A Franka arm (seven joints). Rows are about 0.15 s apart.
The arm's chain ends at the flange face. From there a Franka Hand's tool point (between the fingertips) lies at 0.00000 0.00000 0.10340 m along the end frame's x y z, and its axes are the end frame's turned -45 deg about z.
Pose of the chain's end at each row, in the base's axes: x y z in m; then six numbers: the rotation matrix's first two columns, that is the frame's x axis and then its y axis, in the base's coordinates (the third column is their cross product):
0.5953, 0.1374, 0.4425, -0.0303, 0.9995, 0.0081, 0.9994, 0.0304, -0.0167
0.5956, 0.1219, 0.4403, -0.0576, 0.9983, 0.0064, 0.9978, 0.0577, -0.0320
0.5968, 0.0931, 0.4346, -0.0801, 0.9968, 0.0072, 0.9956, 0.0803, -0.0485
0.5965, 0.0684, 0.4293, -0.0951, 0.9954, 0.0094, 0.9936, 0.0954, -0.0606
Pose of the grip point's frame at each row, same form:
0.5935, 0.1382, 0.3391, -0.7281, 0.6853, 0.0175, 0.6853, 0.7282, -0.0061
0.5923, 0.1224, 0.3370, -0.7463, 0.6651, 0.0272, 0.6648, 0.7467, -0.0181
0.5917, 0.0934, 0.3313, -0.7606, 0.6481, 0.0394, 0.6474, 0.7616, -0.0292
0.5902, 0.0688, 0.3261, -0.7698, 0.6364, 0.0495, 0.6353, 0.7713, -0.0362

